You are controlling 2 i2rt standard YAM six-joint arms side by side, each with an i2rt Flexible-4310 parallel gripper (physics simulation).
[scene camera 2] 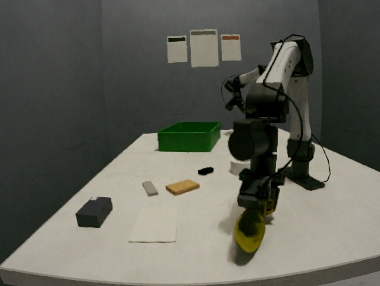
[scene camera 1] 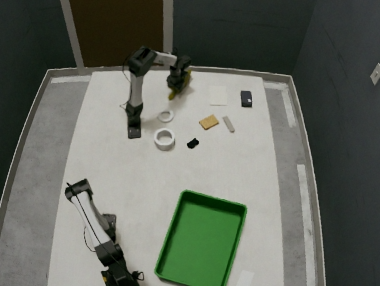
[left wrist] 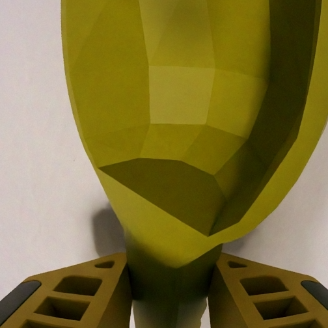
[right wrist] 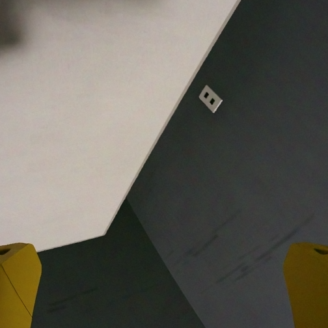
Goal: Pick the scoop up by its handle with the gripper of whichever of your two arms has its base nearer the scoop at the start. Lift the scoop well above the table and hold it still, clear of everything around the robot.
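Frame: origin at the left arm's base, x ahead, y left, z up, level; metres.
Seen in the pictures: left gripper, fingertip midpoint: (scene camera 2: 258, 214) (scene camera 1: 176, 90); right gripper, fingertip midpoint: (scene camera 2: 240, 110); left arm's base at its link origin: (scene camera 2: 298, 178) (scene camera 1: 133, 122); right arm's base at its link origin: (scene camera 1: 108, 234).
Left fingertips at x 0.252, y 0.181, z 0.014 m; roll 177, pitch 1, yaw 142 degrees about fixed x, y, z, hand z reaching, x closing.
Offsets run from my left fingertips to a thing's top centre.
The yellow-green scoop @[0.037 m ahead, 0.035 m left, 0.052 m up] (scene camera 1: 172, 94) (scene camera 2: 250, 231) (left wrist: 180, 95) rests on the table, its bowl toward the near edge in scene camera 2, with its shadow close beside it. My left gripper (scene camera 2: 261, 206) (left wrist: 170, 264) is shut on the scoop's handle, just behind the bowl. In the left wrist view its two fingers press against both sides of the handle; the handle's rear end is hidden there. My right gripper (right wrist: 161, 262) is open and empty, its fingers wide apart, far from the scoop.
A green tray @[0.017 m back, 0.884 m right, 0.088 m up] (scene camera 1: 202, 240) (scene camera 2: 182, 140), a white ring @[0.078 m back, 0.166 m right, 0.002 m up] (scene camera 1: 166, 116), a larger white ring @[0.101 m back, 0.324 m right, 0.034 m up] (scene camera 1: 158, 141), a black piece @[0.034 m ahead, 0.358 m right, 0.001 m up] (scene camera 1: 193, 143), a tan block @[0.142 m ahead, 0.238 m right, 0.001 m up] (scene camera 1: 209, 122), a grey bar @[0.245 m ahead, 0.265 m right, 0.004 m down] (scene camera 1: 228, 124), a white sheet @[0.234 m ahead, 0.051 m right, 0.009 m down] (scene camera 1: 218, 95) and a dark box @[0.388 m ahead, 0.105 m right, 0.027 m up] (scene camera 1: 246, 98) are on the table. Walls surround it.
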